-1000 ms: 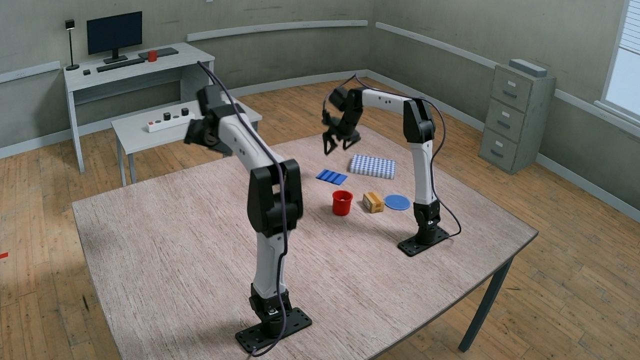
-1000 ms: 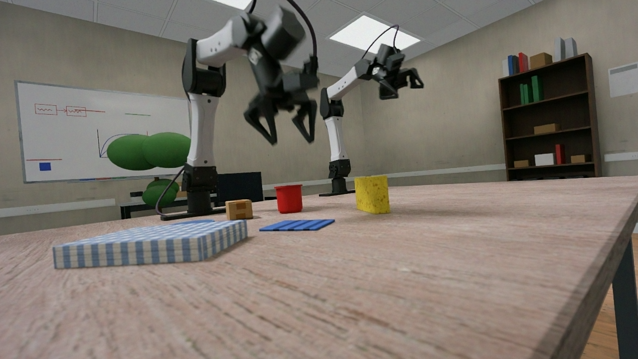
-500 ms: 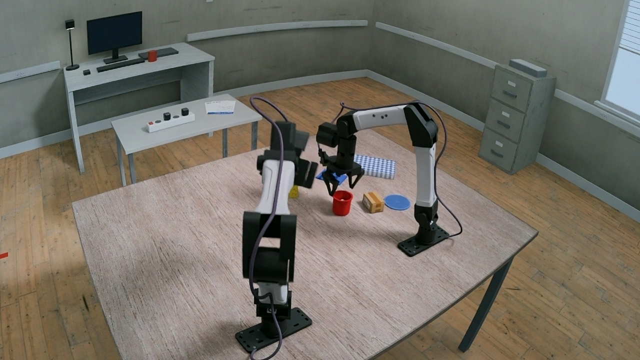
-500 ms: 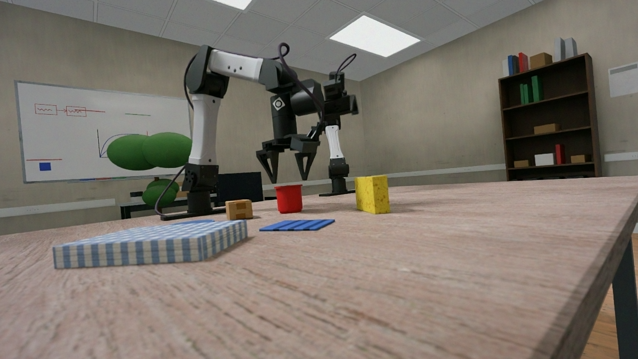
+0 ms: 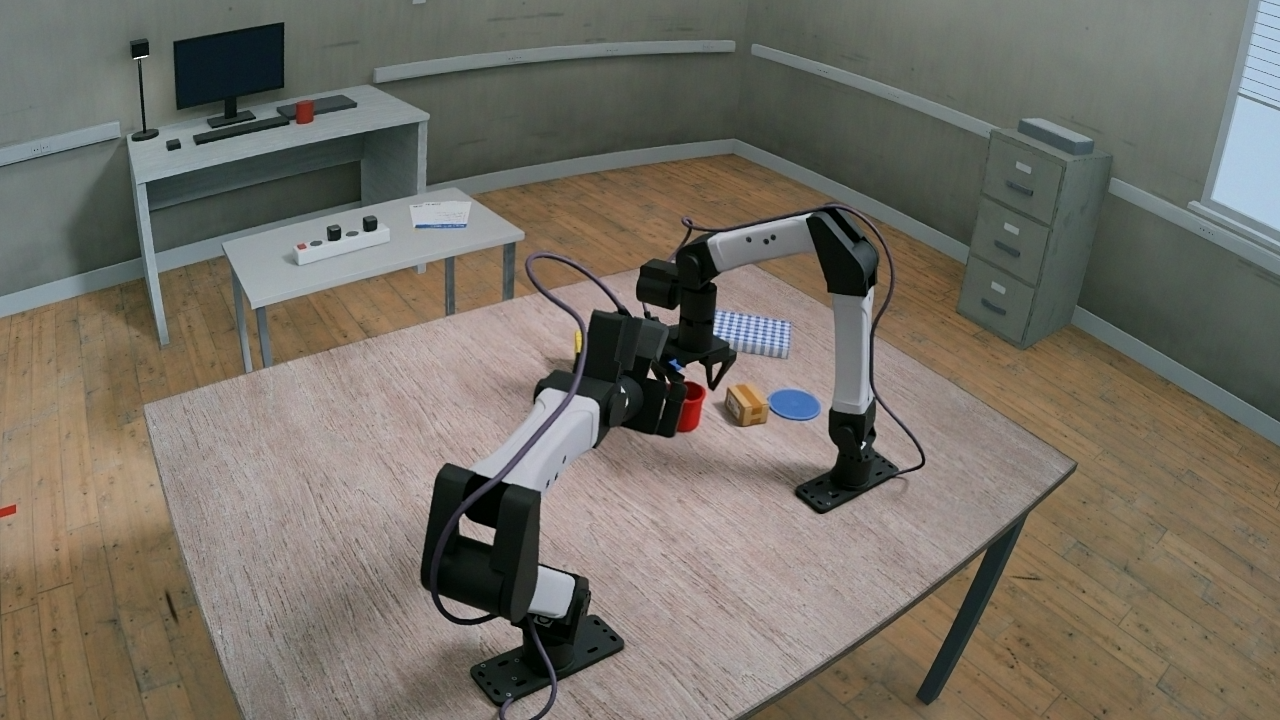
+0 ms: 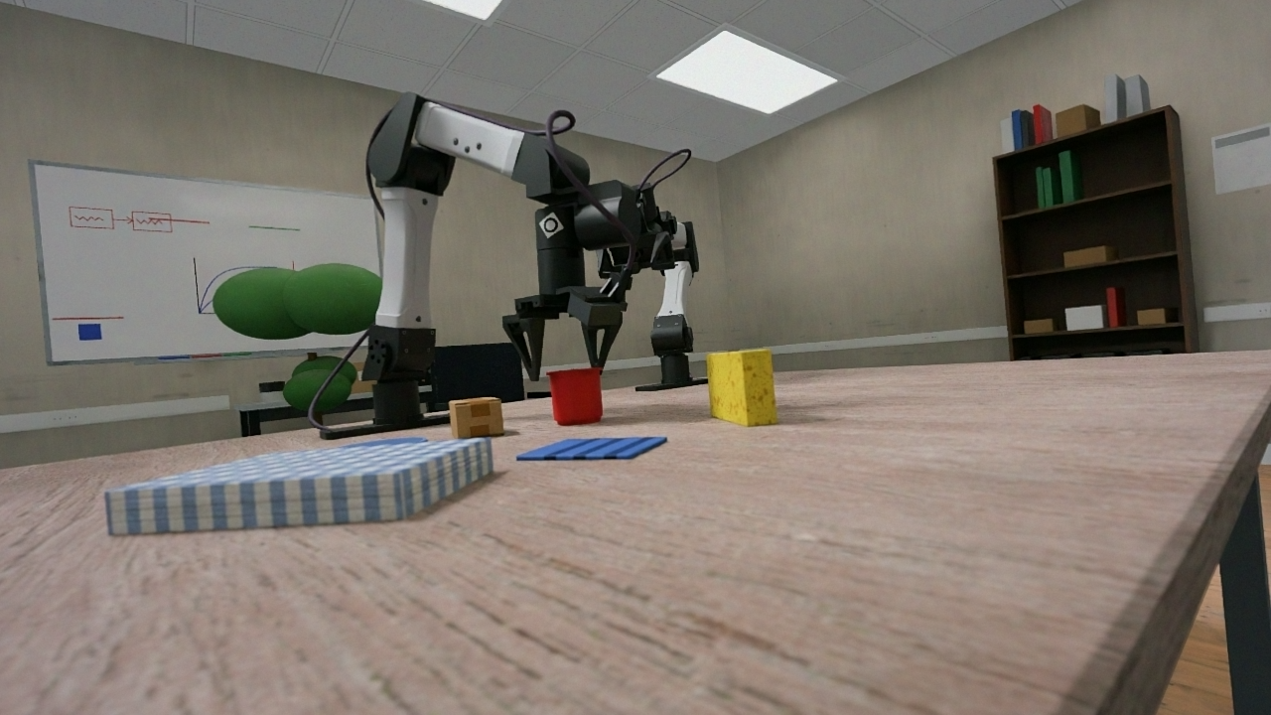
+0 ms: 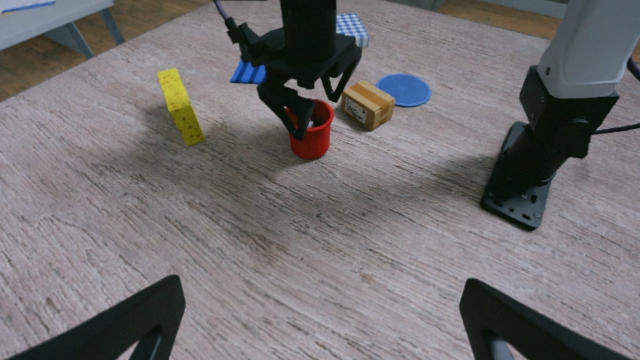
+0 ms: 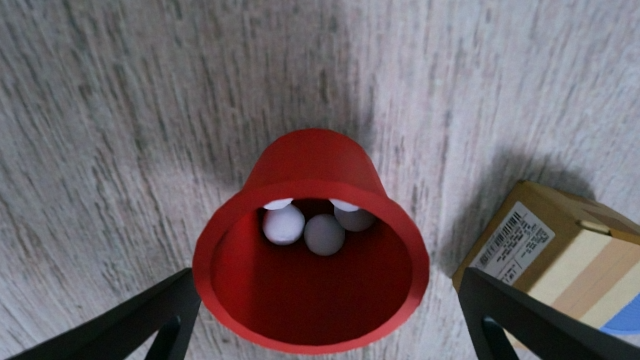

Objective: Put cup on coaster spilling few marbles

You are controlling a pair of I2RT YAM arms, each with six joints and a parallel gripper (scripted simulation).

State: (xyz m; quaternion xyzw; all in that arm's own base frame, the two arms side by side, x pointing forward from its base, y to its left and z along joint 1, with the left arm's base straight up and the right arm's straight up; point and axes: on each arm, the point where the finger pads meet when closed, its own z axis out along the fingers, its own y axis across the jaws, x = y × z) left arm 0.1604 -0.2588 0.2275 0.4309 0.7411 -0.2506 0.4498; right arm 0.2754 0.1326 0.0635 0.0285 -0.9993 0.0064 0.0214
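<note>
Now: right hand 1 cm short of the red cup and 3 cm above it. Round my right hand: blue striped cloth (20 cm ahead, 13 cm to the right, 6 cm below); round blue coaster (7 cm behind, 20 cm to the right, 6 cm below).
</note>
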